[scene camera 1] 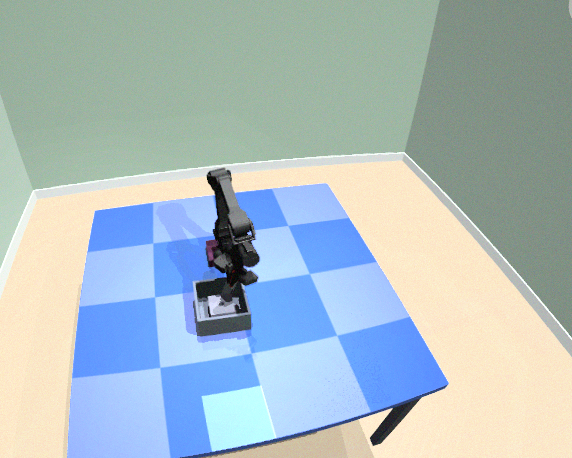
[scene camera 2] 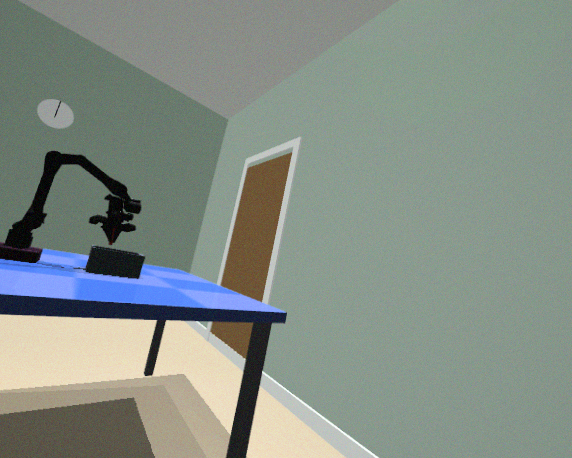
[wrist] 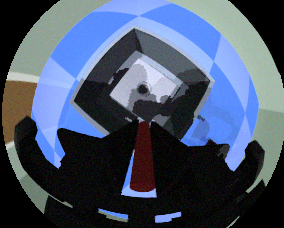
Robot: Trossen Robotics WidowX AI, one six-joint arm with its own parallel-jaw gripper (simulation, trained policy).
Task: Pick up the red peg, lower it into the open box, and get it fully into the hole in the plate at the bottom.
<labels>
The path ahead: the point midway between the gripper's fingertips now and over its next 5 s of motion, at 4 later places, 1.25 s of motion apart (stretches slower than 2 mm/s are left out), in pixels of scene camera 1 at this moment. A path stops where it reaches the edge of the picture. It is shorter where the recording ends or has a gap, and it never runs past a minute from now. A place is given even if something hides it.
My gripper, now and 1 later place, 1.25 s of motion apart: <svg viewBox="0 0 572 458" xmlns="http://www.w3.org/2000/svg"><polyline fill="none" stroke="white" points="230,284 219,308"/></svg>
</labels>
